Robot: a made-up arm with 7 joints.
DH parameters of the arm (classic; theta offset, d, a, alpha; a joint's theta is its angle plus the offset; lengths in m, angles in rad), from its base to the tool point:
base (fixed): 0 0 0 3.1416
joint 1: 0 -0.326 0 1.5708
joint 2: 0 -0.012 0 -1.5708
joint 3: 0 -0.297 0 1.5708
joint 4: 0 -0.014 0 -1.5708
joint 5: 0 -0.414 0 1.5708
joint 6: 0 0 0 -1.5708
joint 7: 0 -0.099 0 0
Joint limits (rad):
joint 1: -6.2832..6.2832
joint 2: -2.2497..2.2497
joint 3: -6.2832..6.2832
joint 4: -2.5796..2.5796
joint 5: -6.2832..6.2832
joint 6: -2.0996..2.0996
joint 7: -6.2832..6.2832
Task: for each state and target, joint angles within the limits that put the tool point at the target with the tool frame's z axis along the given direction. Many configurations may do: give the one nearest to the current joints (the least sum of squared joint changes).
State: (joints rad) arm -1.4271 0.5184 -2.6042 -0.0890 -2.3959 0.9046 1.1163
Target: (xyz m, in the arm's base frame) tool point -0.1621 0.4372 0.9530 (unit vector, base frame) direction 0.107 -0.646 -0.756
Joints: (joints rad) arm -1.7066 0.8927 -2.6641 0.5481 -2.9668 0.3855 1.1163
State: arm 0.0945 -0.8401 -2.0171 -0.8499 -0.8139 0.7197 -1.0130
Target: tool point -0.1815 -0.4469 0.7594 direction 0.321 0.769 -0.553
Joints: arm 0.0150 -0.8648 -2.0312 -1.4294 -0.2982 0.5222 -1.0130
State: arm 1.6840 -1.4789 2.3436 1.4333 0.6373 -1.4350 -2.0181
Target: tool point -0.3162 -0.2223 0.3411 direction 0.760 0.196 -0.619
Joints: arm 0.8029 -1.4938 1.6816 2.3110 0.7319 -1.4092 -2.0181
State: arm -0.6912 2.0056 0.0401 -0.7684 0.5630 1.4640 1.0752
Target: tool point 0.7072 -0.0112 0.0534 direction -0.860 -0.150 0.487
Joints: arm -0.3571 2.2497 -0.8440 -0.7935 -0.0245 0.5657 1.0752
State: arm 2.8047 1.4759 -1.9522 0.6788 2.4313 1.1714 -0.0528
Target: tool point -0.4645 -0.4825 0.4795 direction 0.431 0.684 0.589
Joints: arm 2.8259 1.5440 -2.2344 0.9576 2.1104 1.1849 -0.0528
